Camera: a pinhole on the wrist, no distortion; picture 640 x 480 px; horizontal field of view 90.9 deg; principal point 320.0 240.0 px. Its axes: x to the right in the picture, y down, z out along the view. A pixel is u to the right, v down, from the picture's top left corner.
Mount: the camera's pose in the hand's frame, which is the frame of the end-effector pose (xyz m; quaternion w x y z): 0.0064 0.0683 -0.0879 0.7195 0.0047 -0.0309 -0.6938
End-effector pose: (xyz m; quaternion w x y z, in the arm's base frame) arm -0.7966 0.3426 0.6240 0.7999 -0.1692 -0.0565 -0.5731
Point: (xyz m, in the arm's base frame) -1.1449 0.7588 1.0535
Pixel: 516.1 51.3
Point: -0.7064 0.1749 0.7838
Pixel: outside the picture
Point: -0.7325 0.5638 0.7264
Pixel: 286.3 79.1
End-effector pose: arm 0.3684 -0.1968 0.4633 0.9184 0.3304 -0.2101 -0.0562
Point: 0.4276 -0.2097 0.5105
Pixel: 503.4 465.4
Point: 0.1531 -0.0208 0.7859
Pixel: 48.9 134.5
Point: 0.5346 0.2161 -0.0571
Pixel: behind the camera
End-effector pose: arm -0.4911 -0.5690 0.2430 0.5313 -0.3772 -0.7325 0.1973
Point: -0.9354 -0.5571 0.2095
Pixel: 452.1 281.9
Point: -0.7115 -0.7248 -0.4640
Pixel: outside the picture
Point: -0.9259 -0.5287 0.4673
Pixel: 618.6 432.5
